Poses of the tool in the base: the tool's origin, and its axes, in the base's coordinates. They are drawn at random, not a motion.
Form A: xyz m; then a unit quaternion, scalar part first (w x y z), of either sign.
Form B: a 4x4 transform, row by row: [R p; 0 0 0 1], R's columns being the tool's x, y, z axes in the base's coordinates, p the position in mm. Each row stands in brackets. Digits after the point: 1 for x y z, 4 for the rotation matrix.
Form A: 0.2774 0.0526 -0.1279 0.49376 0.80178 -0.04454 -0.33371
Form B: [[0.7733 0.2581 -0.5791 277.4], [-0.4010 -0.5084 -0.7620 52.6], [-0.4911 0.8215 -0.2897 -127.9], [0 0 0 1]]
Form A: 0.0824 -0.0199 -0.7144 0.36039 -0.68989 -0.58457 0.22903
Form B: [[0.2117 0.6415 -0.7374 82.4], [0.9717 -0.0568 0.2295 -19.9], [0.1053 -0.7650 -0.6353 -714.4], [0 0 0 1]]
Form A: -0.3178 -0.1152 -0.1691 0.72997 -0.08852 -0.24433 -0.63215
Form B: [[0.0814 0.9662 -0.2448 -317.8], [-0.8796 0.1851 0.4381 -115.2], [0.4686 0.1797 0.8649 -169.1], [0 0 0 1]]
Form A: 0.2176 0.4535 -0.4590 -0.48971 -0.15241 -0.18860 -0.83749
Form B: [[-0.4739 -0.7628 0.4400 217.6], [0.8777 -0.4492 0.1666 453.5], [0.0706 0.4652 0.8824 -459.0], [0 0 0 1]]
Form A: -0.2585 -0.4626 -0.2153 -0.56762 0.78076 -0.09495 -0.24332
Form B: [[0.8636 -0.4245 -0.2722 -258.5], [0.1280 -0.3376 0.9326 -462.6], [-0.4877 -0.8401 -0.2372 -215.3], [0 0 0 1]]
